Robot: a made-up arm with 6 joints. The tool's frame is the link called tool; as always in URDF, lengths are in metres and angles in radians. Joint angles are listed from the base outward.
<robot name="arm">
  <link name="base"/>
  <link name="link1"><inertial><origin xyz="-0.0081 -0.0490 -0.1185"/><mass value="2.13"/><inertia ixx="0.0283" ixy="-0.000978" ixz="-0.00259" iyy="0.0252" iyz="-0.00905" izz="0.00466"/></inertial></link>
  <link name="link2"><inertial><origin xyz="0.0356 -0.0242 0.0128"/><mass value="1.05"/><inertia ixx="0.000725" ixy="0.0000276" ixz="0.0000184" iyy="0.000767" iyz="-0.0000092" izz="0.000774"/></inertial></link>
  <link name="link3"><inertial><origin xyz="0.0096 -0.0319 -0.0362"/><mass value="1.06"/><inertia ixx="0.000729" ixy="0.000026" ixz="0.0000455" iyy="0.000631" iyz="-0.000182" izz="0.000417"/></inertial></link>
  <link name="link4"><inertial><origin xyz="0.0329 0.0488 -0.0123"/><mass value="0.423"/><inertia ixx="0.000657" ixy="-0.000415" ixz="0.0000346" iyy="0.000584" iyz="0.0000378" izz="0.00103"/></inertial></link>
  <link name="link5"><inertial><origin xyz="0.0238 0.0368 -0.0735"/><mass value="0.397"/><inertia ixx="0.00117" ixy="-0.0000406" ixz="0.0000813" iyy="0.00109" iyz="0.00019" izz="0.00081"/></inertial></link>
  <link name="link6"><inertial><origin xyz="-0.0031 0.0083 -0.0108"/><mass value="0.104"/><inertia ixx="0.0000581" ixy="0" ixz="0" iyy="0.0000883" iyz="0" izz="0.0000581"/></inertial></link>
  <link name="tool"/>
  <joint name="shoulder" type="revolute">
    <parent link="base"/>
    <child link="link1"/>
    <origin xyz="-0.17 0.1 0.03" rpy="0 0 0"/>
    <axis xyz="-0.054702 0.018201 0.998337"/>
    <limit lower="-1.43" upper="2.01"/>
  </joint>
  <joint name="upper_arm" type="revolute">
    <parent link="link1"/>
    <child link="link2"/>
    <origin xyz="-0.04 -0.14 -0.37" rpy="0 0 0"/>
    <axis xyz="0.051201 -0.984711 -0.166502"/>
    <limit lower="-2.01" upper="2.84"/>
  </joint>
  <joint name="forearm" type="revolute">
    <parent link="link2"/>
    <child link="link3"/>
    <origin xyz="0.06 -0.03 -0.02" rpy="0 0 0"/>
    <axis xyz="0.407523 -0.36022 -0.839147"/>
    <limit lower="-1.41" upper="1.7"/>
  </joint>
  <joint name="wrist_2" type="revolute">
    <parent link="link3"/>
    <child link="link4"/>
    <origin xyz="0.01 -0.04 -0.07" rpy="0 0 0"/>
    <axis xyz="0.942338 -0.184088 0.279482"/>
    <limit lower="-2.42" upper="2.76"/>
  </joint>
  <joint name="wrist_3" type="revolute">
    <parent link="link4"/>
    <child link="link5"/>
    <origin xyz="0.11 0.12 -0.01" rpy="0 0 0"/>
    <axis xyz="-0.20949 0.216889 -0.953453"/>
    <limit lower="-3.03" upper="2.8"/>
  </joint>
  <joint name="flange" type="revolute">
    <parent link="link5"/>
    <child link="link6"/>
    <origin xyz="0.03 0.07 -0.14" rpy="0 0 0"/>
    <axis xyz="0 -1 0"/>
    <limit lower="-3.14" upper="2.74"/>
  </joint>
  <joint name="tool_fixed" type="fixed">
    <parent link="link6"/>
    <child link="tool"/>
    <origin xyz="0 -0.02 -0.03" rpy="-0.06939 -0.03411 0.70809"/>
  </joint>
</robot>
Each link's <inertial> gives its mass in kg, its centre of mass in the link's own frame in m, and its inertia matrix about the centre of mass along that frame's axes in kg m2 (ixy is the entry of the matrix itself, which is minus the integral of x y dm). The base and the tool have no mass. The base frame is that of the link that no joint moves.
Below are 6 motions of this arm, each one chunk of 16 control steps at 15 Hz.
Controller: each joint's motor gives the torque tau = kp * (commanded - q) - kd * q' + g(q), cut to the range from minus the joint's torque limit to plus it. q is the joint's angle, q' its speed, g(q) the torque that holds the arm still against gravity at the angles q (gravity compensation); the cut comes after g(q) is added. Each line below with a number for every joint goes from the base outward.
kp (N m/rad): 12 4.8 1.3 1.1 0.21 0.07
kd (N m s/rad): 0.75 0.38 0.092 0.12 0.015 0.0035
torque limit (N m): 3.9 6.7 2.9 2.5 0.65 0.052
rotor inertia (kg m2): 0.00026 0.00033 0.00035 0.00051 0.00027 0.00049
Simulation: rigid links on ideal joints. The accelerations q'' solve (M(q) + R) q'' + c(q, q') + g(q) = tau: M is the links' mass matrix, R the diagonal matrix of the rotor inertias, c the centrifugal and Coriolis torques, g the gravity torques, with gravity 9.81 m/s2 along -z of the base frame. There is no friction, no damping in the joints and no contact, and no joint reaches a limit. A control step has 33 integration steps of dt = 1/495 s. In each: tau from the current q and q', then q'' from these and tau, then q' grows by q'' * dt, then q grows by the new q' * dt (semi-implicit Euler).
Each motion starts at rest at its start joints. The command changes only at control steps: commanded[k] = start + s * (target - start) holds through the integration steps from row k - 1 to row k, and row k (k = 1, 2, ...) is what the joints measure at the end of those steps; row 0 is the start. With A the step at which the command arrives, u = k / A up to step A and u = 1 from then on. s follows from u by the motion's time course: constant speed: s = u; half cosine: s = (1 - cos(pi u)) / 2; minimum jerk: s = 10 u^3 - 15 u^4 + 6 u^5; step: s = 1 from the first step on.
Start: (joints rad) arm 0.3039 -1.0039 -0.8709 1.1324 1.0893 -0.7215
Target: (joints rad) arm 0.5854 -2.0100 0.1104 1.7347 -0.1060 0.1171
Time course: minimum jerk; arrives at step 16
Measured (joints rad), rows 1 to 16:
1: 0.3043 -1.0051 -0.8700 1.1324 1.0887 -0.7209
2: 0.3073 -1.0135 -0.8638 1.1330 1.0845 -0.7161
3: 0.3150 -1.0362 -0.8466 1.1356 1.0714 -0.7002
4: 0.3288 -1.0784 -0.8140 1.1432 1.0425 -0.6657
5: 0.3485 -1.1423 -0.7641 1.1595 0.9896 -0.6080
6: 0.3731 -1.2267 -0.6971 1.1877 0.9052 -0.5275
7: 0.4006 -1.3278 -0.6149 1.2291 0.7849 -0.4304
8: 0.4292 -1.4392 -0.5185 1.2828 0.6308 -0.3263
9: 0.4575 -1.5532 -0.4079 1.3465 0.4551 -0.2243
10: 0.4850 -1.6630 -0.2835 1.4192 0.2824 -0.1288
11: 0.5118 -1.7635 -0.1530 1.5015 0.1410 -0.0394
12: 0.5375 -1.8512 -0.0323 1.5917 0.0438 0.0438
13: 0.5603 -1.9212 0.0615 1.6820 -0.0215 0.1148
14: 0.5780 -1.9690 0.1216 1.7612 -0.0773 0.1637
15: 0.5891 -1.9935 0.1522 1.8203 -0.1344 0.1832
16: 0.5938 -1.9997 0.1624 1.8560 -0.1888 0.1744

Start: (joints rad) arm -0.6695 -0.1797 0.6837 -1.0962 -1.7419 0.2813
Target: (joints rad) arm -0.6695 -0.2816 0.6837 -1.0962 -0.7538 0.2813
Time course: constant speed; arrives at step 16
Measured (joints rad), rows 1 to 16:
1: -0.6692 -0.1818 0.6828 -1.0944 -1.7287 0.2810
2: -0.6687 -0.1870 0.6817 -1.0912 -1.6913 0.2806
3: -0.6684 -0.1937 0.6814 -1.0882 -1.6325 0.2806
4: -0.6686 -0.2006 0.6821 -1.0866 -1.5604 0.2813
5: -0.6689 -0.2070 0.6836 -1.0865 -1.4834 0.2826
6: -0.6693 -0.2129 0.6851 -1.0876 -1.4075 0.2839
7: -0.6694 -0.2187 0.6861 -1.0892 -1.3360 0.2846
8: -0.6692 -0.2245 0.6865 -1.0909 -1.2696 0.2846
9: -0.6690 -0.2307 0.6862 -1.0922 -1.2077 0.2839
10: -0.6689 -0.2372 0.6857 -1.0930 -1.1488 0.2829
11: -0.6689 -0.2440 0.6850 -1.0934 -1.0912 0.2820
12: -0.6691 -0.2509 0.6844 -1.0934 -1.0336 0.2814
13: -0.6692 -0.2578 0.6840 -1.0934 -0.9752 0.2812
14: -0.6694 -0.2646 0.6837 -1.0935 -0.9153 0.2813
15: -0.6695 -0.2712 0.6837 -1.0936 -0.8541 0.2816
16: -0.6696 -0.2776 0.6837 -1.0937 -0.7918 0.2819

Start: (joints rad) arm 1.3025 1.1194 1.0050 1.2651 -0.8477 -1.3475
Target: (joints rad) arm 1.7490 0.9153 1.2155 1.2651 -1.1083 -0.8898
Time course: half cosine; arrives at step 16
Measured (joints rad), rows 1 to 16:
1: 1.3033 1.1193 1.0053 1.2653 -0.8488 -1.3464
2: 1.3075 1.1183 1.0071 1.2665 -0.8539 -1.3411
3: 1.3181 1.1151 1.0119 1.2694 -0.8659 -1.3275
4: 1.3377 1.1083 1.0213 1.2746 -0.8854 -1.3035
5: 1.3671 1.0973 1.0359 1.2817 -0.9101 -1.2693
6: 1.4052 1.0820 1.0554 1.2893 -0.9362 -1.2272
7: 1.4501 1.0631 1.0786 1.2961 -0.9602 -1.1804
8: 1.4988 1.0416 1.1037 1.3002 -0.9800 -1.1319
9: 1.5484 1.0189 1.1286 1.3004 -0.9960 -1.0840
10: 1.5963 0.9961 1.1517 1.2962 -1.0096 -1.0383
11: 1.6406 0.9742 1.1716 1.2879 -1.0225 -0.9958
12: 1.6796 0.9542 1.1878 1.2763 -1.0357 -0.9578
13: 1.7124 0.9366 1.2000 1.2629 -1.0496 -0.9256
14: 1.7381 0.9221 1.2083 1.2491 -1.0632 -0.9005
15: 1.7558 0.9112 1.2128 1.2362 -1.0754 -0.8838
16: 1.7650 0.9045 1.2138 1.2252 -1.0846 -0.8765

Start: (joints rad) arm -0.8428 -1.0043 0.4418 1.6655 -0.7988 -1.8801
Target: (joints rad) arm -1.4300 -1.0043 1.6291 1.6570 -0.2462 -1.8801
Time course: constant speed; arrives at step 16
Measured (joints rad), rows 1 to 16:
1: -0.8509 -0.9966 0.4697 1.6553 -0.7785 -1.8817
2: -0.8734 -0.9896 0.5241 1.6397 -0.7414 -1.8825
3: -0.9094 -0.9899 0.5934 1.6263 -0.6980 -1.8806
4: -0.9542 -0.9965 0.6712 1.6183 -0.6519 -1.8768
5: -1.0021 -1.0054 0.7531 1.6166 -0.6048 -1.8730
6: -1.0483 -1.0127 0.8357 1.6203 -0.5588 -1.8712
7: -1.0905 -1.0163 0.9166 1.6280 -0.5172 -1.8724
8: -1.1283 -1.0160 0.9950 1.6376 -0.4829 -1.8760
9: -1.1630 -1.0130 1.0710 1.6474 -0.4563 -1.8804
10: -1.1965 -1.0089 1.1455 1.6560 -0.4350 -1.8839
11: -1.2304 -1.0053 1.2195 1.6626 -0.4151 -1.8854
12: -1.2657 -1.0031 1.2935 1.6668 -0.3928 -1.8848
13: -1.3023 -1.0024 1.3677 1.6687 -0.3656 -1.8828
14: -1.3400 -1.0030 1.4418 1.6684 -0.3331 -1.8805
15: -1.3780 -1.0042 1.5156 1.6662 -0.2963 -1.8787
16: -1.4157 -1.0054 1.5890 1.6627 -0.2572 -1.8779

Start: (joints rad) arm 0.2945 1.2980 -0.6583 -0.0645 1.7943 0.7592
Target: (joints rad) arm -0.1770 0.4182 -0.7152 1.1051 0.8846 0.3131
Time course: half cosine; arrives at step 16
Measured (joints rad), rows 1 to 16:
1: 0.2929 1.2951 -0.6556 -0.0636 1.7895 0.7591
2: 0.2862 1.2836 -0.6476 -0.0576 1.7692 0.7573
3: 0.2712 1.2594 -0.6374 -0.0400 1.7266 0.7502
4: 0.2468 1.2209 -0.6293 -0.0052 1.6638 0.7345
5: 0.2137 1.1675 -0.6262 0.0491 1.5891 0.7086
6: 0.1737 1.0999 -0.6299 0.1228 1.5114 0.6728
7: 0.1292 1.0196 -0.6420 0.2132 1.4356 0.6283
8: 0.0826 0.9291 -0.6639 0.3160 1.3625 0.5774
9: 0.0356 0.8327 -0.6959 0.4261 1.2904 0.5224
10: -0.0105 0.7355 -0.7362 0.5386 1.2189 0.4662
11: -0.0545 0.6432 -0.7805 0.6496 1.1488 0.4114
12: -0.0951 0.5612 -0.8214 0.7560 1.0812 0.3603
13: -0.1304 0.4939 -0.8501 0.8552 1.0152 0.3150
14: -0.1584 0.4443 -0.8582 0.9435 0.9486 0.2782
15: -0.1772 0.4142 -0.8410 1.0174 0.8824 0.2535
16: -0.1864 0.4040 -0.8006 1.0742 0.8241 0.2453

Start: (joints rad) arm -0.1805 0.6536 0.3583 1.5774 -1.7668 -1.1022
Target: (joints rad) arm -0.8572 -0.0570 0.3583 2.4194 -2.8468 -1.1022
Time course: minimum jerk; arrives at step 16
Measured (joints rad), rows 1 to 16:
1: -0.1809 0.6528 0.3581 1.5778 -1.7675 -1.1022
2: -0.1838 0.6470 0.3566 1.5805 -1.7729 -1.1020
3: -0.1938 0.6306 0.3536 1.5888 -1.7902 -1.1017
4: -0.2159 0.5996 0.3494 1.6065 -1.8278 -1.1014
5: -0.2541 0.5534 0.3443 1.6374 -1.8921 -1.1014
6: -0.3095 0.4938 0.3389 1.6852 -1.9860 -1.1021
7: -0.3804 0.4241 0.3344 1.7532 -2.1068 -1.1036
8: -0.4624 0.3478 0.3325 1.8420 -2.2455 -1.1054
9: -0.5494 0.2687 0.3349 1.9480 -2.3863 -1.1067
10: -0.6351 0.1904 0.3417 2.0627 -2.5120 -1.1070
11: -0.7138 0.1171 0.3523 2.1752 -2.6106 -1.1062
12: -0.7809 0.0533 0.3659 2.2757 -2.6793 -1.1046
13: -0.8332 0.0027 0.3818 2.3574 -2.7219 -1.1027
14: -0.8689 -0.0324 0.3986 2.4167 -2.7455 -1.1006
15: -0.8878 -0.0520 0.4131 2.4530 -2.7572 -1.0983
16: -0.8918 -0.0592 0.4204 2.4689 -2.7645 -1.0960

